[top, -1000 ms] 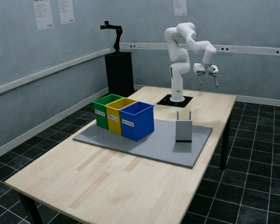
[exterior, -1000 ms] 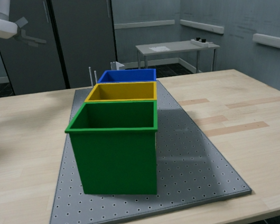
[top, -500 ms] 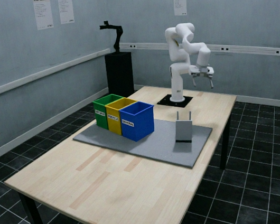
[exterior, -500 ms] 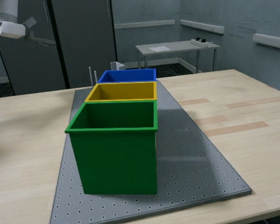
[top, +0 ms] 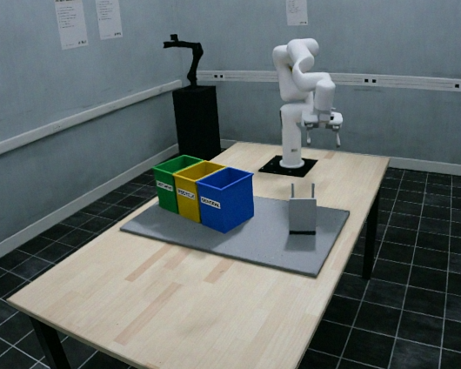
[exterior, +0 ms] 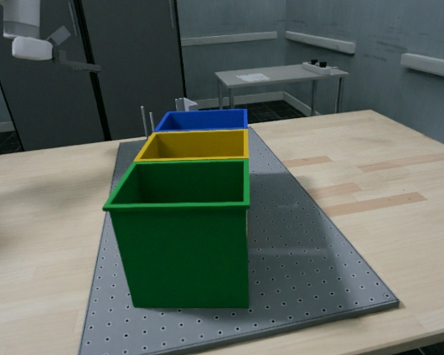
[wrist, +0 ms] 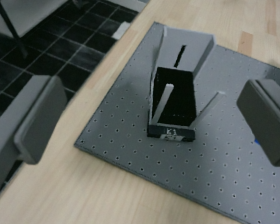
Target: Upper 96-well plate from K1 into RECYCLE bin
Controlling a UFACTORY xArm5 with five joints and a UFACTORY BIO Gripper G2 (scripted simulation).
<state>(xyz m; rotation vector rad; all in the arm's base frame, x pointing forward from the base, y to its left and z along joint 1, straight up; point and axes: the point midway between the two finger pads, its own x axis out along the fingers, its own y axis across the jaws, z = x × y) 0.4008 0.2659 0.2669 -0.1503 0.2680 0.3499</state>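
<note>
Now: hand 200 mm short of the black 96-well plate, 20 mm to the left of it and 220 mm above it. From my hand the other things lie so: green bin 180 mm ahead, 560 mm to the right, 170 mm below; then blue bin 250 mm ahead, 300 mm to the right, 170 mm below; then yellow recycle bin 220 mm ahead, 430 mm to the right, 170 mm below.
</note>
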